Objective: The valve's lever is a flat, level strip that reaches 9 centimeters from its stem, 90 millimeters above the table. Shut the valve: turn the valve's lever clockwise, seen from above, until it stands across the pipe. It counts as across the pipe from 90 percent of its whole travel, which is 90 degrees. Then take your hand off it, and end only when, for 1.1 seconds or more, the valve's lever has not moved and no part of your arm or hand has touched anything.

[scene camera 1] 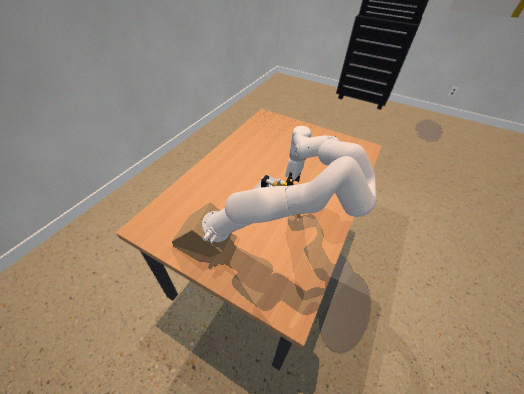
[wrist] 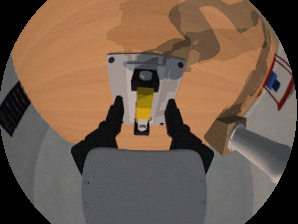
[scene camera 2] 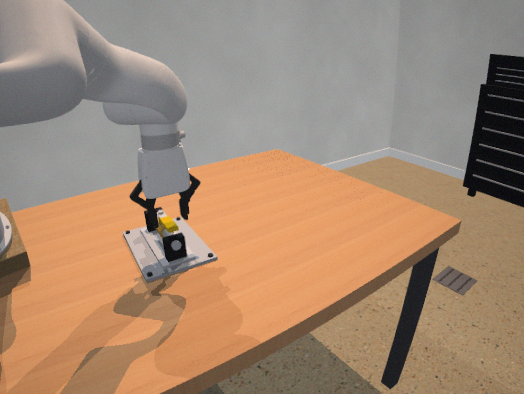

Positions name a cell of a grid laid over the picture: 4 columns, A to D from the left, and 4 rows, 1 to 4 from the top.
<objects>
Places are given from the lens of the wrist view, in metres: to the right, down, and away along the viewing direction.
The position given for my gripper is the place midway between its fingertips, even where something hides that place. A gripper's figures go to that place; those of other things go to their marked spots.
my gripper (wrist: B2): 0.00, -0.01, 0.12
valve (wrist: B2): 0.00, -0.05, 0.14
plate (wrist: B2): -0.07, -0.10, 0.17
The marked spots on the valve and the plate are 0.08 m apart.
</objects>
